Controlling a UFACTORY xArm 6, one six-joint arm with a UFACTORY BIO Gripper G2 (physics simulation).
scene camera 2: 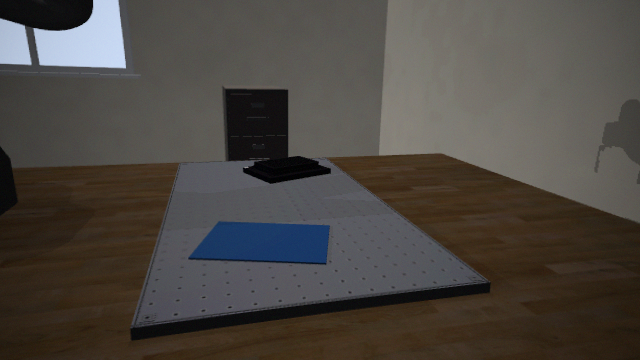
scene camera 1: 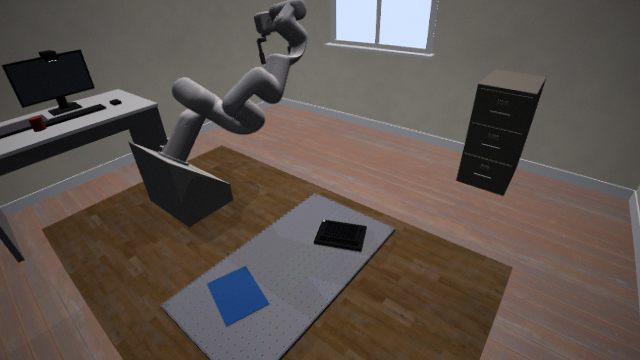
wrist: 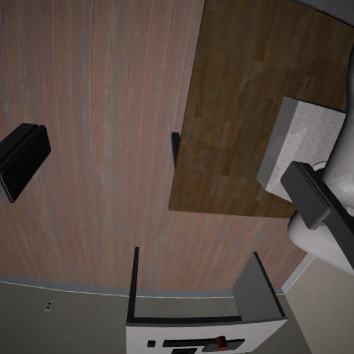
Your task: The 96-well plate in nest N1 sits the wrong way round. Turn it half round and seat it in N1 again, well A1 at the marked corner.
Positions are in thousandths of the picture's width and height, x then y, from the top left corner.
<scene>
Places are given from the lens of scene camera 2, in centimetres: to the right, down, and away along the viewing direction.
black 96-well plate (scene camera 2: 465, 454): -5, -4, 94
flat blue rectangle (scene camera 2: 357, 671): -12, 8, 56
The marked spots on the flat blue rectangle and the black 96-well plate are 40 cm apart.
</scene>
